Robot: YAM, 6 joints.
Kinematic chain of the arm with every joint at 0, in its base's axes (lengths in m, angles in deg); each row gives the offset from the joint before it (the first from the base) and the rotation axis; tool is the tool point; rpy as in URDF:
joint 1: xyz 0 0 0.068 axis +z
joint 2: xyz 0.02 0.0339 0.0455 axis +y
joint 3: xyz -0.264 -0.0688 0 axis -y
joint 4: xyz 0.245 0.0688 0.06 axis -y
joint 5: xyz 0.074 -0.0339 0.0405 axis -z
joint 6: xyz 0.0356 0 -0.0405 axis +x
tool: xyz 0 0 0 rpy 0 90 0
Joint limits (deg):
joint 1: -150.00..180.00
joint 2: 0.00..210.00
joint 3: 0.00..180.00
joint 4: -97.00..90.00
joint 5: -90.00..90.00
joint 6: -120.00..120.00
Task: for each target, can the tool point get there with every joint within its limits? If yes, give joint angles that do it. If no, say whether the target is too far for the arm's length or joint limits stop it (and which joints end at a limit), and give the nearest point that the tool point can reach.
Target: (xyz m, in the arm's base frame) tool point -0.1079 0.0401 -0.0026
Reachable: yes | joints 150.92 128.44 26.35 -35.60 -29.26 57.24
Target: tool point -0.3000 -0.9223 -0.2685
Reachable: no: too far | nearest point -0.1858 -0.5712 -0.1200 | short by 0.398 m
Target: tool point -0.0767 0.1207 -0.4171
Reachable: no: joint limits stop it (at a limit: joint 2) | nearest point -0.0836 0.1316 -0.3683 | short by 0.051 m
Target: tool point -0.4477 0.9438 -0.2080
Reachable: no: too far | nearest point -0.2645 0.5576 -0.0739 | short by 0.448 m
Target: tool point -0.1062 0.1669 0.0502
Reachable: yes | joints 131.72 115.65 38.00 -46.14 63.22 -35.21
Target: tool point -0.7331 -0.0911 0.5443
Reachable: no: too far | nearest point -0.5537 -0.0125 0.4359 | short by 0.224 m
